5 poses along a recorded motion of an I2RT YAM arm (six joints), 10 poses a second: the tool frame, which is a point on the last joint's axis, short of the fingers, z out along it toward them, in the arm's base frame.
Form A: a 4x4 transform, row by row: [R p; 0 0 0 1], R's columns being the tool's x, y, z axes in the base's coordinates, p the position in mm. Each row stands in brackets.
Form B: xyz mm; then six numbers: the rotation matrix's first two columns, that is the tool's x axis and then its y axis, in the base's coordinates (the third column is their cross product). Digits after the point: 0 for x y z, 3 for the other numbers.
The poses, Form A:
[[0.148, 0.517, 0.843, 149], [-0.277, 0.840, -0.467, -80], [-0.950, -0.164, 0.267, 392], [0, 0, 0, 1]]
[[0.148, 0.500, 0.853, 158], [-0.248, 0.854, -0.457, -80], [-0.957, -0.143, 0.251, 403], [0, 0, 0, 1]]
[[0.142, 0.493, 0.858, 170], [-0.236, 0.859, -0.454, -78], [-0.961, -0.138, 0.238, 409], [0, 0, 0, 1]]
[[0.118, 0.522, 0.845, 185], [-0.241, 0.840, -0.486, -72], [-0.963, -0.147, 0.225, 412], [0, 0, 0, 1]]
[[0.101, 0.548, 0.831, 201], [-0.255, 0.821, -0.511, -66], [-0.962, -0.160, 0.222, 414], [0, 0, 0, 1]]
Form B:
149, -80, 392, 0.148, -0.277, -0.950, 0.517, 0.840, -0.164
158, -80, 403, 0.148, -0.248, -0.957, 0.500, 0.854, -0.143
170, -78, 409, 0.142, -0.236, -0.961, 0.493, 0.859, -0.138
185, -72, 412, 0.118, -0.241, -0.963, 0.522, 0.840, -0.147
201, -66, 414, 0.101, -0.255, -0.962, 0.548, 0.821, -0.160

